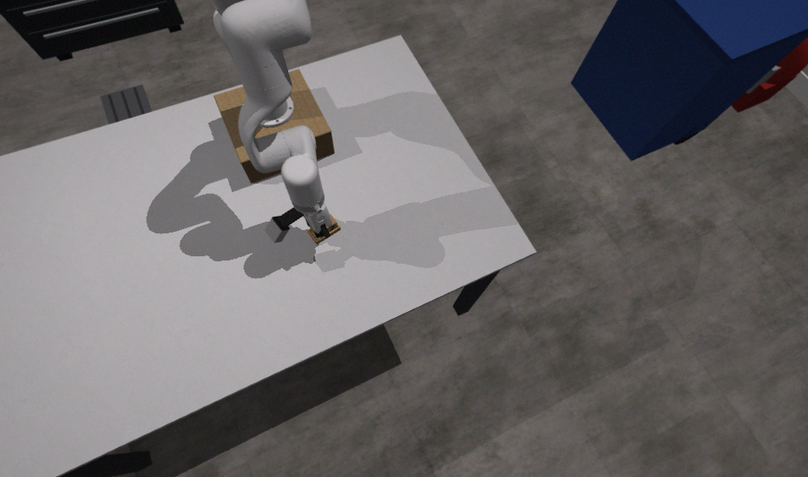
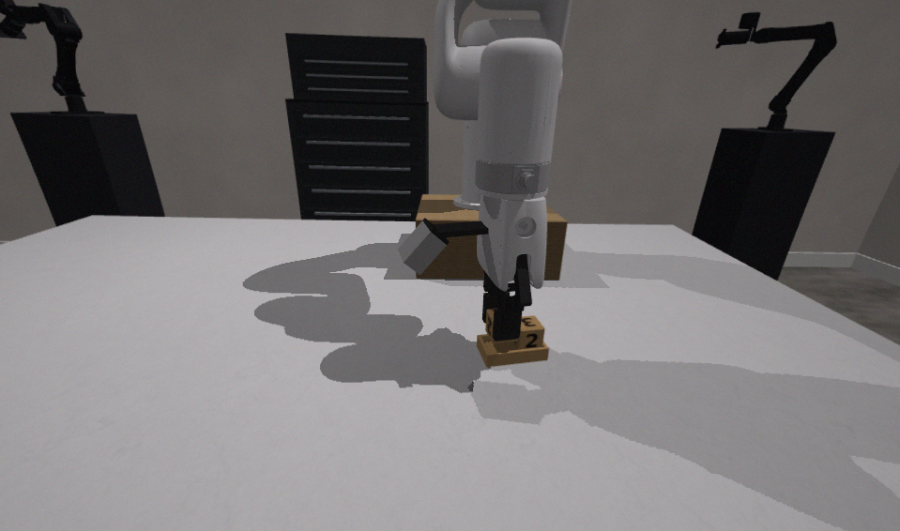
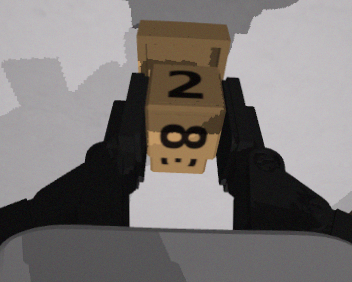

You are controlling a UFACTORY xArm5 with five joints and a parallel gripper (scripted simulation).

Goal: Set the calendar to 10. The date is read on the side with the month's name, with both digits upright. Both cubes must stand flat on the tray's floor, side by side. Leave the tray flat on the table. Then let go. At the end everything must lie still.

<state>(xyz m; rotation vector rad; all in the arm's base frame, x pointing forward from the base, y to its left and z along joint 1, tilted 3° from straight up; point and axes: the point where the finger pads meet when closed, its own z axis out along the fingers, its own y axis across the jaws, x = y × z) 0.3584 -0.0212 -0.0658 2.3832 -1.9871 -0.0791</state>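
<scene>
My gripper is now 5 cm above the wooden calendar tray and 2 cm to the right of it.
</scene>
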